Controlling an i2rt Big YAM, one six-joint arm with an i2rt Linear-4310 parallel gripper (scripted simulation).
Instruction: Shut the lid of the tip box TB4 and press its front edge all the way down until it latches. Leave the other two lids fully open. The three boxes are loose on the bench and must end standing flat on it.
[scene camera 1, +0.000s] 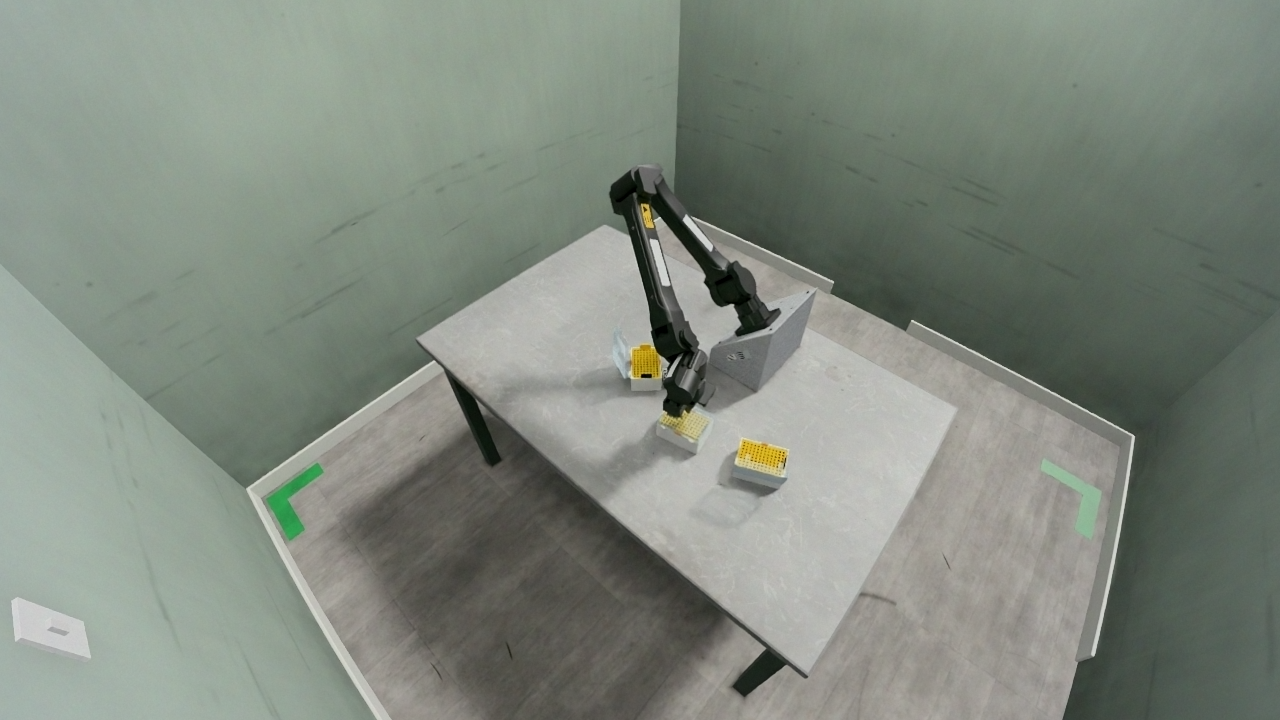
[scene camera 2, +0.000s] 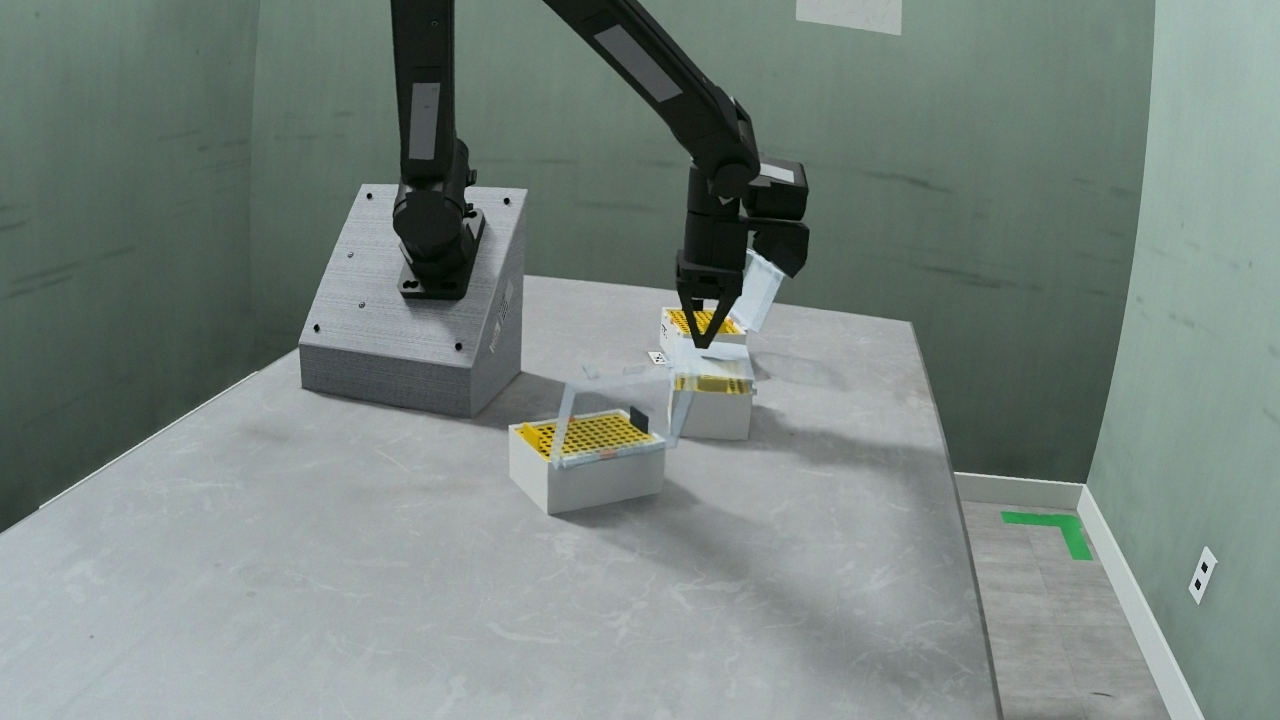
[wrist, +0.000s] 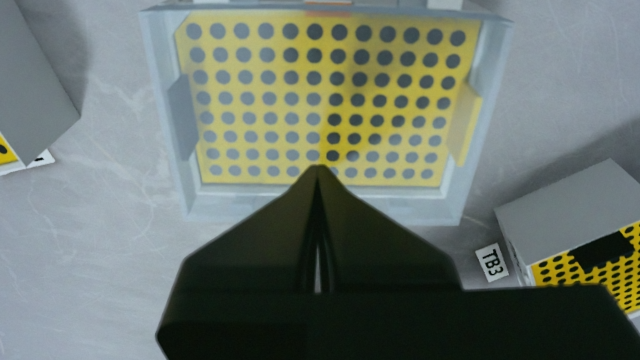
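Note:
I see a tip box (scene camera 2: 717, 415), and in scene camera 1 I see the tip box (scene camera 1: 690, 445) as well. Scene camera 2 also shows me my gripper (scene camera 2: 701, 348), while in the wrist view there is my gripper (wrist: 317, 179) again.

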